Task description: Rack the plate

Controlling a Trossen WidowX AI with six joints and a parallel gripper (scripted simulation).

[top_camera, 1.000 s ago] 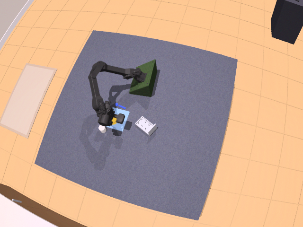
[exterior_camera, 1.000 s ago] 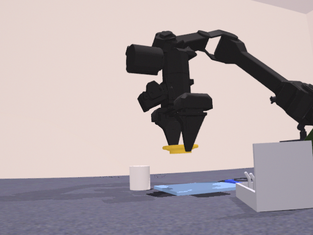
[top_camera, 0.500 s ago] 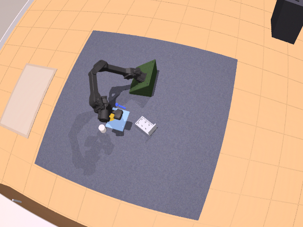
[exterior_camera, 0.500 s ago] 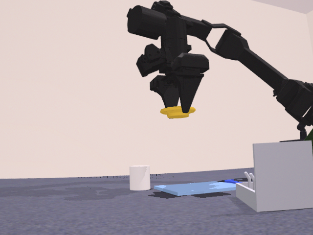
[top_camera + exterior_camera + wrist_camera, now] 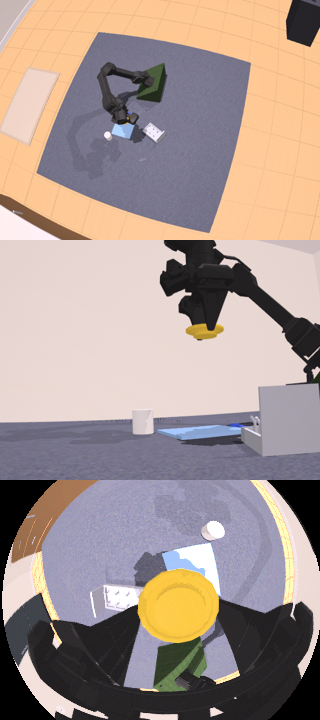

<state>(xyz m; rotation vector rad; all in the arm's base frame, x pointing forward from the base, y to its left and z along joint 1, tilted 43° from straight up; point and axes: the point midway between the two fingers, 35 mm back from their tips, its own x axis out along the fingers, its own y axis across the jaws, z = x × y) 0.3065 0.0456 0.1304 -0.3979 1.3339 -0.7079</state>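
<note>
The dish rack is 16 cm below my gripper tip, 15 cm to the left of it and 2 cm behind it. The rest, counted from my gripper tip: yellow plate: 1 cm above; then white cup: 16 cm below, 13 cm to the right, 8 cm ahead; then blue spoon: 18 cm below, 12 cm behind, 7 cm to the right.
</note>
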